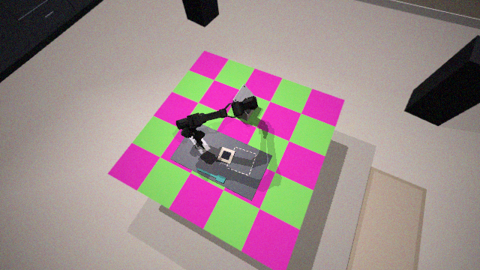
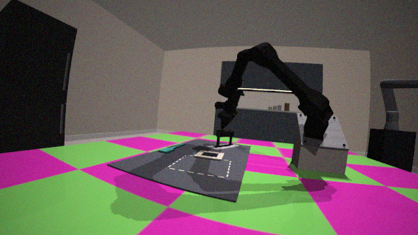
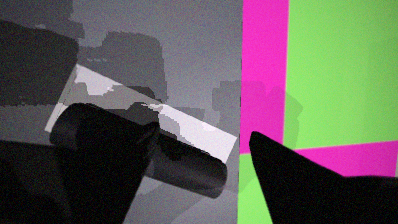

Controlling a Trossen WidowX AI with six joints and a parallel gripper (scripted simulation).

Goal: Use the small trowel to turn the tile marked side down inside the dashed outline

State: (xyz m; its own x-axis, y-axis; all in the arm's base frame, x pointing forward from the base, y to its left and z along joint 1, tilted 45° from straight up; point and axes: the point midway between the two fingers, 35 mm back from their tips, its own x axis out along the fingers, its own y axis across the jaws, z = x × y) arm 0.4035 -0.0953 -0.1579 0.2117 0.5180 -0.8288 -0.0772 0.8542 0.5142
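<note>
My gripper tip is now 6 cm above the small trowel, 5 cm to the right of it and 2 cm past it. From my gripper tip the other things lie so: tile: 27 cm to the left, 9 cm below, 5 cm behind; teal flat tool: 29 cm to the left, 11 cm ahead, 9 cm below; grey mat: 24 cm to the left, 12 cm below, 2 cm behind.
</note>
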